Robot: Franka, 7 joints.
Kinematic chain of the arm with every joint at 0, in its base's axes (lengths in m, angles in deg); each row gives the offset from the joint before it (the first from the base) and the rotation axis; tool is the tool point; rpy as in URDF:
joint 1: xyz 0 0 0.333 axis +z
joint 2: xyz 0 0 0 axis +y
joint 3: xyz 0 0 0.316 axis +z
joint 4: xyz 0.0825 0 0 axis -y
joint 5: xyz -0.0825 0 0.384 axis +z
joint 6: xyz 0 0 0 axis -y
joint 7: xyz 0.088 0 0 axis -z
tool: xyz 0 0 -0.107 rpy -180 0 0
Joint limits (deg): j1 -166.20..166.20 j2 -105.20..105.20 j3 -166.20..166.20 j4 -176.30..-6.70 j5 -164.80..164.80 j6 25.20..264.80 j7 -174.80..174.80
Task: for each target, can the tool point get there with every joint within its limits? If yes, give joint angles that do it. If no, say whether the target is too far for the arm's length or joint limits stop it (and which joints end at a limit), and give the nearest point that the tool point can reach.
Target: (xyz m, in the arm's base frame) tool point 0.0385 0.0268 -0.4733
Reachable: no: joint limits stop it (at a limit: joint 2) | nearest point 0.0822 0.0572 -0.3282 | short by 0.155 m
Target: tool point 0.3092 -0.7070 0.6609
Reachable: yes | joints 137.78 -69.37 87.17 -45.39 28.88 180.75 -68.87
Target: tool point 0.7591 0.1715 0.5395
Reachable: yes | joints -23.60 80.53 94.75 -56.49 -103.36 167.97 -143.07
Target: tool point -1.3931 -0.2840 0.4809
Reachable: no: too far | nearest point -0.8361 -0.1704 0.4218 | short by 0.572 m
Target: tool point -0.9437 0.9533 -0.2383
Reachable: no: too far | nearest point -0.5553 0.5609 -0.0032 | short by 0.600 m
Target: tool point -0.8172 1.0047 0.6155
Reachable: no: too far | nearest point -0.5289 0.6502 0.5158 | short by 0.468 m
